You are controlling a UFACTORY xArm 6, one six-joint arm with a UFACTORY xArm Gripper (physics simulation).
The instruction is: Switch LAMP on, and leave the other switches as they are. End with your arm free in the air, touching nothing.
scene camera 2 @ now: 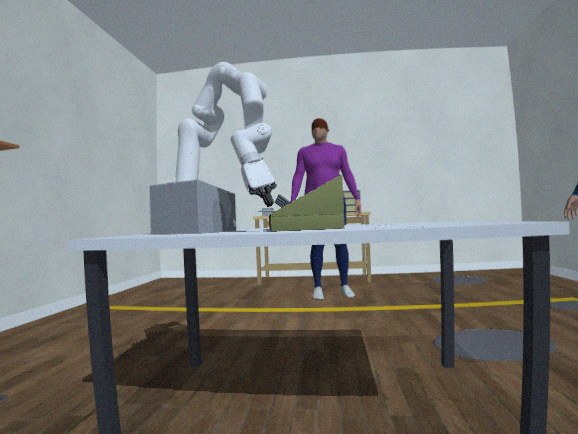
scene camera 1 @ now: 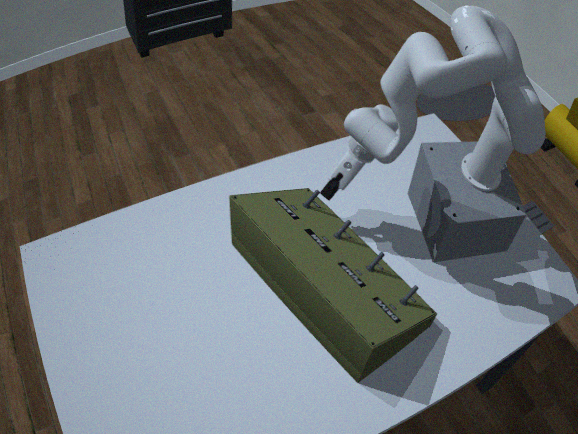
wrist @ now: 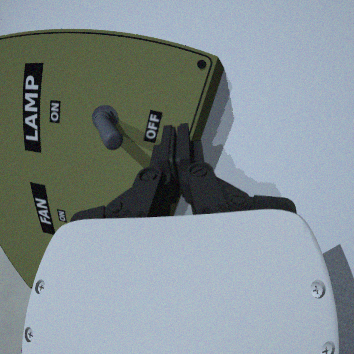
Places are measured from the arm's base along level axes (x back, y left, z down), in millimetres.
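Where they show: gripper, fingertip midpoint: (scene camera 2: 270,205) (scene camera 1: 325,195) (wrist: 178,142); arm's base at its link origin: (scene camera 2: 185,189) (scene camera 1: 481,172).
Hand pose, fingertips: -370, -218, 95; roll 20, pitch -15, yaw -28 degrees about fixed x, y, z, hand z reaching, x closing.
Observation:
Each offset is from my fingertips to the top centre of the thing, as dx, dy, dz.
The olive sloped switch box (scene camera 1: 270,232) (scene camera 2: 317,212) (wrist: 135,65) stands on the white table. The LAMP lever {-46, +4, -40} (scene camera 1: 311,199) (wrist: 107,127) is grey and at the box's far end in scene camera 1; it leans to the OFF side, about parallel to the FAN lever {-38, +123, -40} (scene camera 1: 343,229), PUMP lever {-30, +243, -40} (scene camera 1: 376,261) and DRIVE lever {-22, +363, -40} (scene camera 1: 409,295). My gripper (scene camera 1: 327,196) (scene camera 2: 270,204) (wrist: 178,142) is shut and empty. Its tips are beside the LAMP lever on the OFF side, near the box's lower edge, with a gap to the lever. Whether they touch the panel is hard to tell.
The grey block (scene camera 1: 465,200) (scene camera 2: 175,207) under my arm stands on the table (scene camera 1: 150,310) (scene camera 2: 450,231), beyond the OFF side of the box. A person in purple (scene camera 2: 322,162) stands behind the table. A dark cabinet (scene camera 1: 180,22) stands on the floor.

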